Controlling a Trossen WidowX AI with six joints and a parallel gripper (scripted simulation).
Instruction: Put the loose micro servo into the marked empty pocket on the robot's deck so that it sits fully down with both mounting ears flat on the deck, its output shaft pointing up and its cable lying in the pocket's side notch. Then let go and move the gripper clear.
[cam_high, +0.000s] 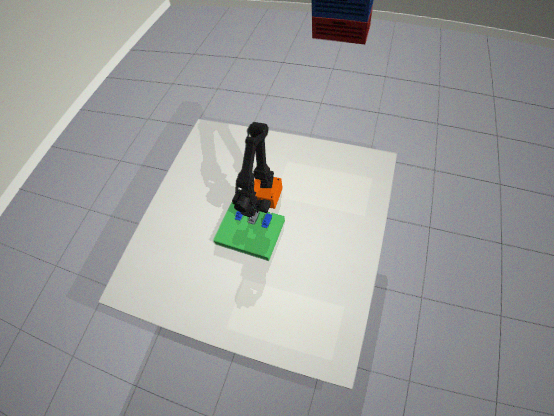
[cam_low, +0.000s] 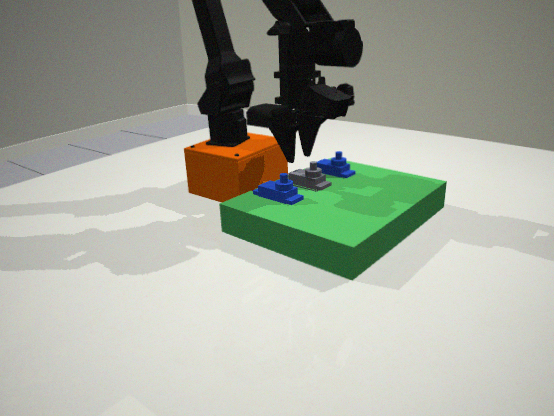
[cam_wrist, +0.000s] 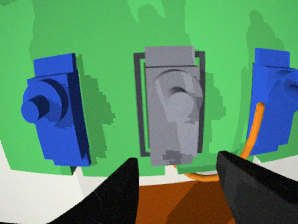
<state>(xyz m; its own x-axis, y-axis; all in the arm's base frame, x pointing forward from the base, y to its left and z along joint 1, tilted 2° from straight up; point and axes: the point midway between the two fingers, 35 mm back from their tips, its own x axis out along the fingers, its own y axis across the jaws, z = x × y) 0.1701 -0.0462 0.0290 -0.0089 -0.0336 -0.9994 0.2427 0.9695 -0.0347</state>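
The green deck is 12 cm ahead of my gripper tip, 3 cm to the right of it and 6 cm below it.
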